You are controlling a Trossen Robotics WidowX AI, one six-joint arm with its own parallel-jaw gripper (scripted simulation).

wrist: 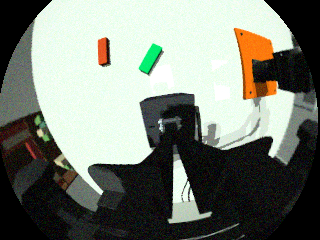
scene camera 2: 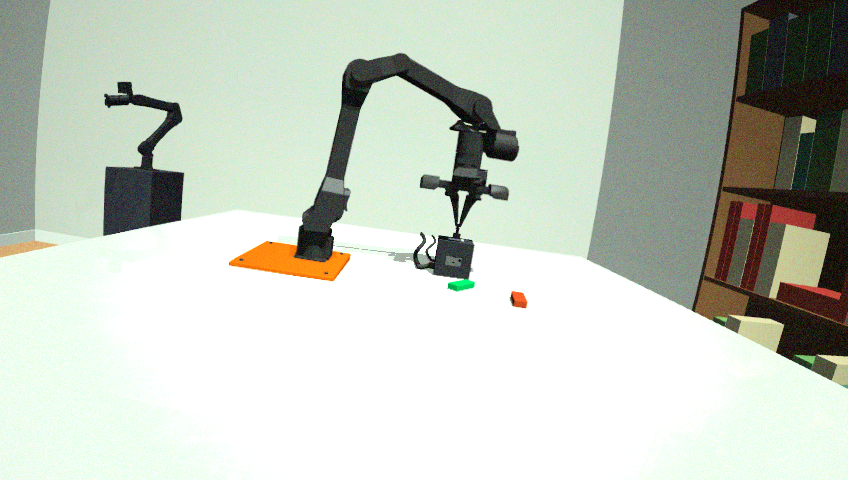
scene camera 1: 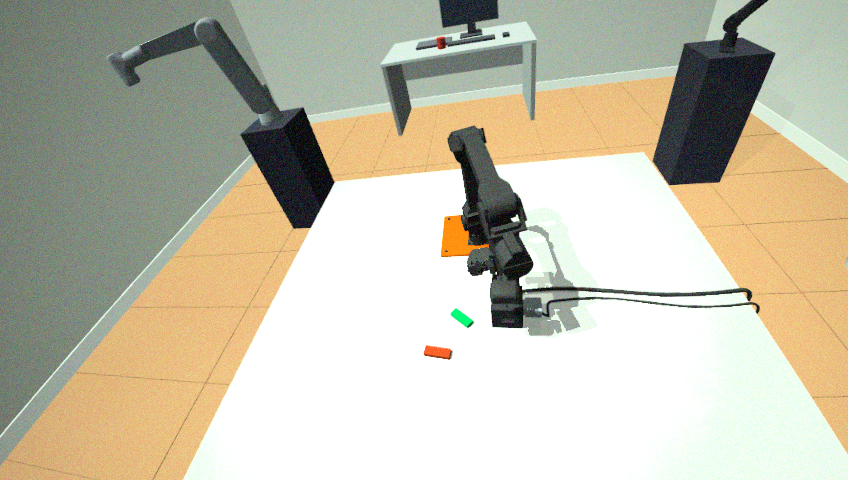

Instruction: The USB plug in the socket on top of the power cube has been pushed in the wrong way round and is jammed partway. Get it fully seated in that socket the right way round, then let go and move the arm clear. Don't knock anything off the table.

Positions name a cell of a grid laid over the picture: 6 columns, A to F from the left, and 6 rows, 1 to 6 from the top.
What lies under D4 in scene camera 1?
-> My gripper.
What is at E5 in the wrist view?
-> My gripper.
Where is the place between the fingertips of my gripper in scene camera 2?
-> D3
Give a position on a black power cube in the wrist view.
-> C3
